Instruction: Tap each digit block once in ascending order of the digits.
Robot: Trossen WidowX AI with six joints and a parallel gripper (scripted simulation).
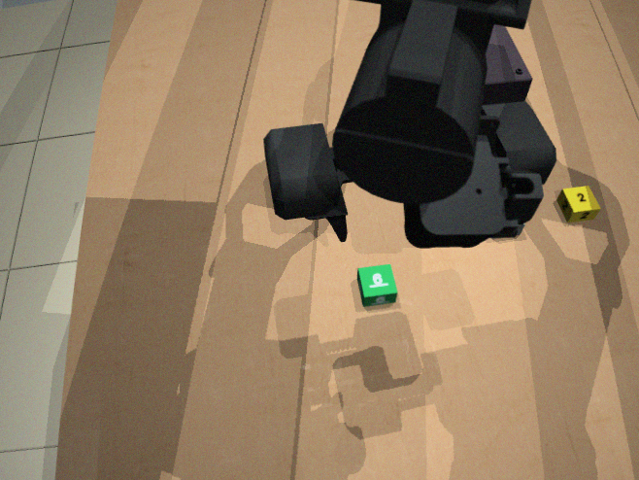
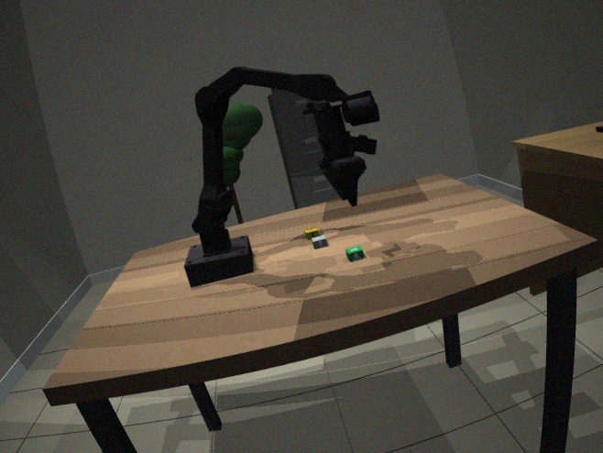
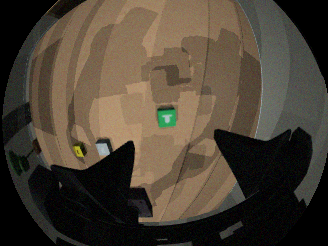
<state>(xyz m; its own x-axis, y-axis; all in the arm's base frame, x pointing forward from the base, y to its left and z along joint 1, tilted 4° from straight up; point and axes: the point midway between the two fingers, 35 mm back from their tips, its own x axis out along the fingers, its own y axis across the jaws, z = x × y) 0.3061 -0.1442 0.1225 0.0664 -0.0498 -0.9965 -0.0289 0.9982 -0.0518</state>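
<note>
My gripper tip is 7 cm past the yellow block, 24 cm to the right of it and 11 cm above it. Round my gripper tip: grey block 7 cm behind, 15 cm to the left, 11 cm below; green block 1 cm behind, 11 cm below.
</note>
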